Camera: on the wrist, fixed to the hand. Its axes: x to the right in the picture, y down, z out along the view.
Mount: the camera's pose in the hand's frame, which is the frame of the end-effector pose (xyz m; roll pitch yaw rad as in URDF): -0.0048 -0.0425 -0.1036 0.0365 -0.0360 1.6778
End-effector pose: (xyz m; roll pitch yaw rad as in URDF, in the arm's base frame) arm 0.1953 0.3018 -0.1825 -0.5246 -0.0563 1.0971
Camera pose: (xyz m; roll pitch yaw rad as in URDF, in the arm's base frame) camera 0.2738 0.2605 -0.2510 0.0336 0.4913 2.7591
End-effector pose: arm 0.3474 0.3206 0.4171 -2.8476 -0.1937 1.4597
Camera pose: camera 0.3339 0.2958 0.5256 -2.9332 0.3436 -0.1564
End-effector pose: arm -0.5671 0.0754 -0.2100 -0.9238 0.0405 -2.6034
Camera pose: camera -0.6175 0.1714 -0.2383 0.2329 0.8729 -0.8164
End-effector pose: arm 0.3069 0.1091 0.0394 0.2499 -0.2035 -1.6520
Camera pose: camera 0.2900 0.0927 -0.0702 -0.2002 -0.2560 0.0862
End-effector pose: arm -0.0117 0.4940 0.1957 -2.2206 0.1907 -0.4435
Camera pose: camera -0.0238 0.4369 0.2914 2.7305 0.8914 -2.4390
